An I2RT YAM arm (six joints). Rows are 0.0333 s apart.
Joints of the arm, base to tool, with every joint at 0 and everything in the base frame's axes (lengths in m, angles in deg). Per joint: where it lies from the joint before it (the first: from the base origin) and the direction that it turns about. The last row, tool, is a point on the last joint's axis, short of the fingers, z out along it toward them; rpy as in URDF.
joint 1: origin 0 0 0.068 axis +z
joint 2: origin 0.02 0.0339 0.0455 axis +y
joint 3: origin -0.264 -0.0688 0 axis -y
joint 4: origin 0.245 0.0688 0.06 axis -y
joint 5: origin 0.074 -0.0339 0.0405 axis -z
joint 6: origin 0.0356 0 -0.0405 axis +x
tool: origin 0 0 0 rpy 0 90 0
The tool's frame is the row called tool.
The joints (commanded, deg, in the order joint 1, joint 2, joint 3, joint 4, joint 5, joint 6), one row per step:
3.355 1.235 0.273 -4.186 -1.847 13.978
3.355 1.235 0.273 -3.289 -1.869 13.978
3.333 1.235 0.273 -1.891 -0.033 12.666
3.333 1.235 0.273 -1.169 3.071 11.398
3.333 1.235 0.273 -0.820 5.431 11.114
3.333 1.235 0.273 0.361 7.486 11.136
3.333 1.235 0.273 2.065 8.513 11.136
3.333 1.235 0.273 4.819 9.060 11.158
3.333 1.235 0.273 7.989 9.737 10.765
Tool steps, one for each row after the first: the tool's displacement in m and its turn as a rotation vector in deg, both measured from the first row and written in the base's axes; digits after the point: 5 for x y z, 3 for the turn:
0.00014 0.00002 0.00171 0.054 -0.895 0.022
0.00039 -0.00115 0.00438 -1.298 -2.396 -1.740
0.00051 -0.00307 0.00576 -2.709 -3.150 -4.766
0.00051 -0.00454 0.00643 -3.103 -3.458 -7.113
0.00049 -0.00581 0.00869 -3.045 -4.581 -9.201
0.00042 -0.00645 0.01193 -2.847 -6.244 -10.278
0.00017 -0.00680 0.01718 -2.426 -8.955 -10.905
-0.00045 -0.00725 0.02318 -2.326 -12.065 -11.675

